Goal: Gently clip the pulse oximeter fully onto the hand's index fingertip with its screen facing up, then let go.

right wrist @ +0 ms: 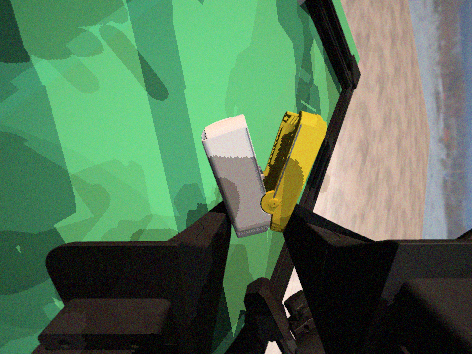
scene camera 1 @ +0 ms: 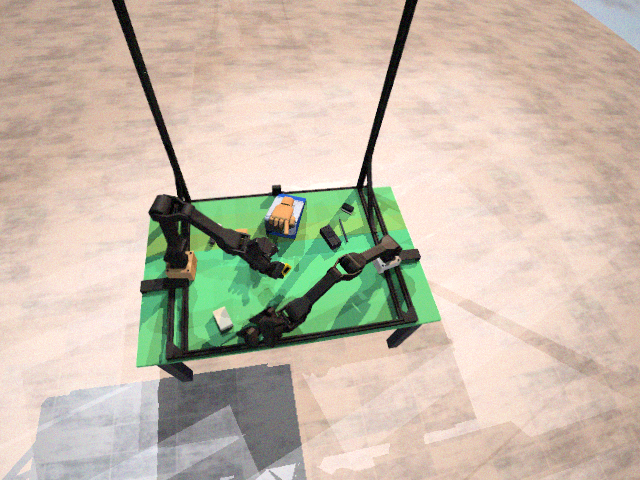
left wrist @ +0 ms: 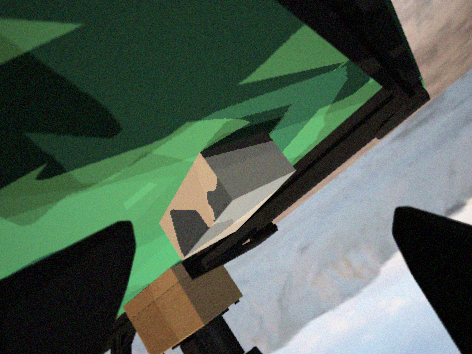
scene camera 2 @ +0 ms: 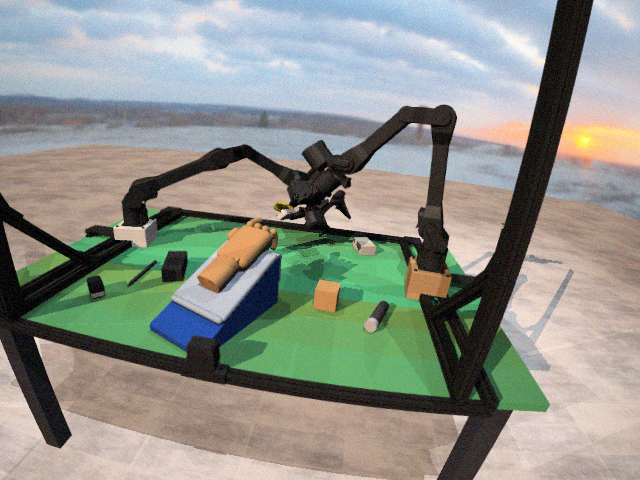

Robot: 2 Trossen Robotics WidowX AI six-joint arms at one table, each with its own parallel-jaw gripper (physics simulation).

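Where they show: left gripper, fingertip midpoint: (scene camera 1: 243, 327) (left wrist: 264, 227) (scene camera 2: 343, 226); right gripper, fingertip midpoint: (right wrist: 255, 205) (scene camera 1: 281, 276) (scene camera 2: 289, 214); left arm's base, origin of the base link: (scene camera 1: 386, 254) (scene camera 2: 135, 223); right arm's base, origin of the base link: (scene camera 1: 179, 261) (left wrist: 200, 326) (scene camera 2: 430, 266).
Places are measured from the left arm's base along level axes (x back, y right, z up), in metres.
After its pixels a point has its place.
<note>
The pulse oximeter (scene camera 1: 285, 268) @(x -0.457, y 0.040, z 0.099 m) (scene camera 2: 282, 206) @(x -0.457, y 0.048, z 0.092 m) (right wrist: 239, 185) @(x -0.478, y 0.061, z 0.082 m) has a white half and a yellow half. My right gripper (right wrist: 255, 205) @(x -0.478, y 0.030, z 0.062 m) is shut on its hinge end and holds it above the table; its far ends are spread in a V. Its screen cannot be made out. The tan hand (scene camera 1: 282, 209) @(x -0.371, y 0.323, z 0.084 m) (scene camera 2: 240, 250) @(x -0.370, y 0.343, z 0.078 m) lies on a sloped blue and white wedge (scene camera 2: 250, 304) @(x -0.397, y 0.403, z -0.012 m), with its index finger (scene camera 1: 286, 227) extended. The oximeter is apart from the fingertip, below it in scene camera 1. My left gripper (left wrist: 264, 227) @(x -0.673, y -0.089, z -0.005 m) is open and empty, near the table's lower edge in scene camera 1.
A white block (scene camera 1: 222, 319) @(x -0.739, y -0.024, z -0.028 m) (scene camera 2: 365, 246) @(x -0.729, y 0.023, z -0.030 m) (left wrist: 185, 200) @(x -0.711, y -0.017, z -0.051 m) lies near the left gripper. An orange block (scene camera 2: 326, 296) @(x -0.558, y 0.348, z -0.021 m) and a dark cylinder (scene camera 2: 377, 315) @(x -0.663, y 0.402, z -0.033 m) are right of the wedge in scene camera 2. A black box (scene camera 1: 329, 236) @(x -0.192, y 0.188, z -0.025 m) (scene camera 2: 174, 266) @(x -0.193, y 0.230, z -0.025 m), a pen (scene camera 2: 141, 273) @(x -0.104, y 0.226, z -0.052 m) and a small black item (scene camera 2: 95, 286) @(x -0.045, y 0.342, z -0.028 m) lie left of it.
</note>
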